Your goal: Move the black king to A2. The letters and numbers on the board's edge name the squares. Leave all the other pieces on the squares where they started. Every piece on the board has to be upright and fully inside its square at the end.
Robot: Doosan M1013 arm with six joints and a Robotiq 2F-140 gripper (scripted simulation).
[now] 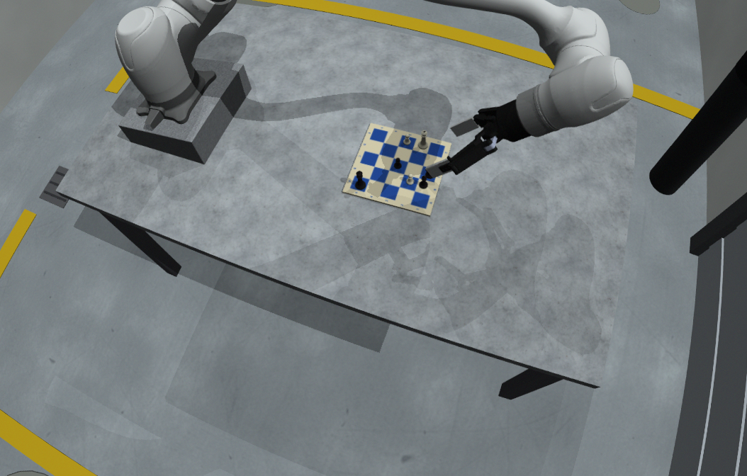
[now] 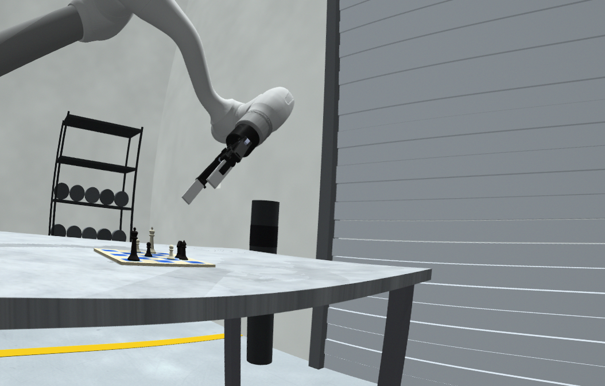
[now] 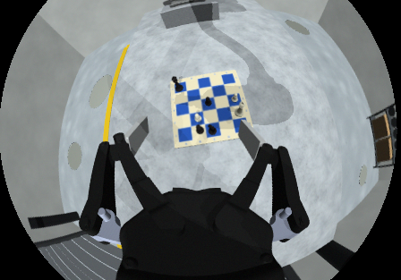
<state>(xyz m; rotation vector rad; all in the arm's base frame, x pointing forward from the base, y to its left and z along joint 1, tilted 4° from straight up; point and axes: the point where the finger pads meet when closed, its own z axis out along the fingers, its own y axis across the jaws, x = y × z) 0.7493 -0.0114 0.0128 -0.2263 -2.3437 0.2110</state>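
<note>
Now: hand 180 mm past the black king, 60 mm to the left of it and 130 mm above it. From my hand the other things lie so: chessboard (110 mm behind, 20 mm to the left, 160 mm below); then black pawn (110 mm behind, 20 mm to the left, 150 mm below).
</note>
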